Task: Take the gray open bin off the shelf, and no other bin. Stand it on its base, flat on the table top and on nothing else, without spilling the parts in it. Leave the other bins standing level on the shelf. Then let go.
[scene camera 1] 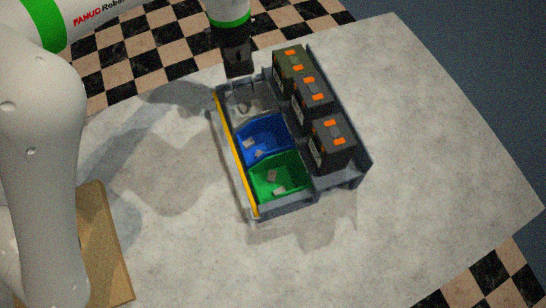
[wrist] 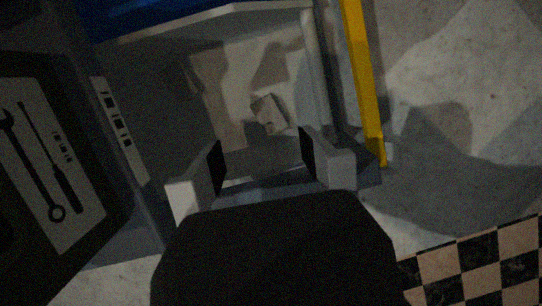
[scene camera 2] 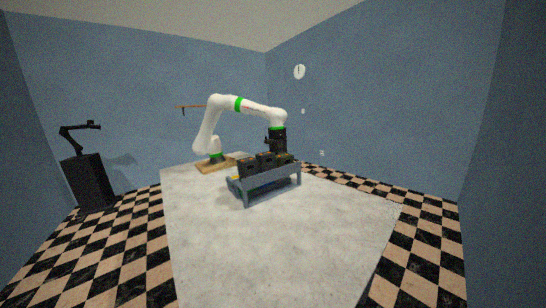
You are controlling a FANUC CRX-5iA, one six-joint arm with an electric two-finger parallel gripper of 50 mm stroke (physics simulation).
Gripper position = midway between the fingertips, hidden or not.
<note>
I see my gripper (wrist: 261, 149), a blue bin (scene camera 1: 270, 133), a gray bin (scene camera 1: 262, 100), a green bin (scene camera 1: 291, 173) and an olive case (scene camera 1: 282, 60).
The gray bin also shows in the wrist view (wrist: 237, 59). The olive case also shows in the wrist view (wrist: 39, 267). The wrist view misses the green bin: it is out of frame.
</note>
